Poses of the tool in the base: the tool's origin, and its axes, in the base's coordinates. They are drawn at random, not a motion.
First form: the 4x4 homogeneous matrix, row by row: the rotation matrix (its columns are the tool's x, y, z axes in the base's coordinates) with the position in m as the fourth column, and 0 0 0 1 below. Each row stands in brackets.
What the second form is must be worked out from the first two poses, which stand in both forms.
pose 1, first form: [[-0.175, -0.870, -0.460, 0.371], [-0.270, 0.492, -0.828, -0.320], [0.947, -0.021, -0.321, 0.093], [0, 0, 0, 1]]
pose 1, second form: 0.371, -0.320, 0.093, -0.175, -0.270, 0.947, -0.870, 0.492, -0.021
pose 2, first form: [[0.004, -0.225, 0.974, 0.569], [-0.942, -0.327, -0.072, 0.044], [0.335, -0.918, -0.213, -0.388], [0, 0, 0, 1]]
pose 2, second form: 0.569, 0.044, -0.388, 0.004, -0.942, 0.335, -0.225, -0.327, -0.918
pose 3, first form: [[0.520, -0.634, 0.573, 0.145], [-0.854, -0.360, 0.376, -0.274], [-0.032, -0.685, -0.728, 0.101], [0, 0, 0, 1]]
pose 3, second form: 0.145, -0.274, 0.101, 0.520, -0.854, -0.032, -0.634, -0.360, -0.685
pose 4, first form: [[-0.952, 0.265, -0.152, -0.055], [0.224, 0.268, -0.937, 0.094], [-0.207, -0.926, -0.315, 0.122], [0, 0, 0, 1]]
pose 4, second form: -0.055, 0.094, 0.122, -0.952, 0.224, -0.207, 0.265, 0.268, -0.926
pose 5, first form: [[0.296, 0.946, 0.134, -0.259], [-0.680, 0.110, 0.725, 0.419], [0.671, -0.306, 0.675, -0.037], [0, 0, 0, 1]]
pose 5, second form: -0.259, 0.419, -0.037, 0.296, -0.680, 0.671, 0.946, 0.110, -0.306
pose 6, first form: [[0.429, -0.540, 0.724, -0.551], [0.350, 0.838, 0.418, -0.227], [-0.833, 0.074, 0.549, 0.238], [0, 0, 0, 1]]
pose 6, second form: -0.551, -0.227, 0.238, 0.429, 0.350, -0.833, -0.540, 0.838, 0.074
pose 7, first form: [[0.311, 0.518, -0.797, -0.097], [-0.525, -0.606, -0.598, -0.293], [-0.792, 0.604, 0.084, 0.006], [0, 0, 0, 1]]
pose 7, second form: -0.097, -0.293, 0.006, 0.311, -0.525, -0.792, 0.518, -0.606, 0.604
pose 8, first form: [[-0.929, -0.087, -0.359, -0.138], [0.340, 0.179, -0.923, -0.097], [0.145, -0.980, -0.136, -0.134], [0, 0, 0, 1]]
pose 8, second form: -0.138, -0.097, -0.134, -0.929, 0.340, 0.145, -0.087, 0.179, -0.980
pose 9, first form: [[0.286, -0.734, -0.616, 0.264], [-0.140, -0.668, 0.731, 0.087], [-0.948, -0.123, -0.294, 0.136], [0, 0, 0, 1]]
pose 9, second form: 0.264, 0.087, 0.136, 0.286, -0.140, -0.948, -0.734, -0.668, -0.123
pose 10, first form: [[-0.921, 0.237, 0.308, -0.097], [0.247, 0.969, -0.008, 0.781], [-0.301, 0.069, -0.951, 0.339], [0, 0, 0, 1]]
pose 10, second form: -0.097, 0.781, 0.339, -0.921, 0.247, -0.301, 0.237, 0.969, 0.069
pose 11, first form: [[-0.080, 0.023, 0.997, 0.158], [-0.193, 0.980, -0.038, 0.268], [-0.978, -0.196, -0.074, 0.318], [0, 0, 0, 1]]
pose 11, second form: 0.158, 0.268, 0.318, -0.080, -0.193, -0.978, 0.023, 0.980, -0.196
